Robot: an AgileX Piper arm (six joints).
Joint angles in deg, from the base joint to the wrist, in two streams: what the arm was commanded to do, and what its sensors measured. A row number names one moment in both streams.
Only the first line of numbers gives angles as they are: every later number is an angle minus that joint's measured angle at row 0.
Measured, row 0:
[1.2, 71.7, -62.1, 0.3, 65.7, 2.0]
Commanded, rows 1 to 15:
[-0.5, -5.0, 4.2, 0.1, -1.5, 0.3]
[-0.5, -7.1, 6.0, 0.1, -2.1, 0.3]
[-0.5, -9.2, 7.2, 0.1, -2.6, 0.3]
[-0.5, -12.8, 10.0, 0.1, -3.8, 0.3]
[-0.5, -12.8, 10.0, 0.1, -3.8, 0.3]
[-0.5, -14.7, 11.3, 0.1, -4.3, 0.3]
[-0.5, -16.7, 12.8, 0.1, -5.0, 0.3]
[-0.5, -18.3, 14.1, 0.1, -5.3, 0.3]
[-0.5, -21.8, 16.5, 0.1, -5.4, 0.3]
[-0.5, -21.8, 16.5, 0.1, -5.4, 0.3]
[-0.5, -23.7, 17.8, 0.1, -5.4, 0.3]
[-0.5, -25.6, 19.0, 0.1, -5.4, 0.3]
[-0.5, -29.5, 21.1, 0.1, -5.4, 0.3]
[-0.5, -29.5, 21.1, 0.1, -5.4, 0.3]
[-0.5, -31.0, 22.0, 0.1, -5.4, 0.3]
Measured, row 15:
[0.0, -26.8, 19.5, 0.0, -4.9, 0.0]
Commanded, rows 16 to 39:
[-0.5, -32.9, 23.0, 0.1, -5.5, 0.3]
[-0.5, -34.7, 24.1, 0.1, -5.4, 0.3]
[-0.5, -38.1, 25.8, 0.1, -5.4, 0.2]
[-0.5, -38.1, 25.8, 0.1, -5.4, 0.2]
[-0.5, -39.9, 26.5, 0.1, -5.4, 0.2]
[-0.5, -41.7, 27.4, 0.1, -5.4, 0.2]
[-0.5, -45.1, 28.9, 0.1, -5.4, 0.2]
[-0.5, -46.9, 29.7, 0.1, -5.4, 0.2]
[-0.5, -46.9, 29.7, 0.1, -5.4, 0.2]
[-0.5, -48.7, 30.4, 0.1, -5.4, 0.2]
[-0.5, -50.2, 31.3, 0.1, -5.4, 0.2]
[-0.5, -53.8, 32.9, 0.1, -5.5, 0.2]
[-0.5, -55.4, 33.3, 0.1, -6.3, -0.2]
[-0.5, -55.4, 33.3, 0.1, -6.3, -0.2]
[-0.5, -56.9, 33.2, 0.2, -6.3, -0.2]
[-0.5, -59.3, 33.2, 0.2, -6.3, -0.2]
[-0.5, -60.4, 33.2, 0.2, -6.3, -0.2]
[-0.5, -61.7, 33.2, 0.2, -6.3, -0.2]
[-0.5, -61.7, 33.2, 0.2, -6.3, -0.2]
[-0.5, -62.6, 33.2, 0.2, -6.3, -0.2]
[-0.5, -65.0, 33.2, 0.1, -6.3, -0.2]
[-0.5, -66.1, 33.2, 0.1, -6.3, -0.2]
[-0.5, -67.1, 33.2, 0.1, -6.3, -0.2]
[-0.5, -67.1, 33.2, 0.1, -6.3, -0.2]
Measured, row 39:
[0.0, -64.4, 33.1, 0.0, -6.1, 0.0]
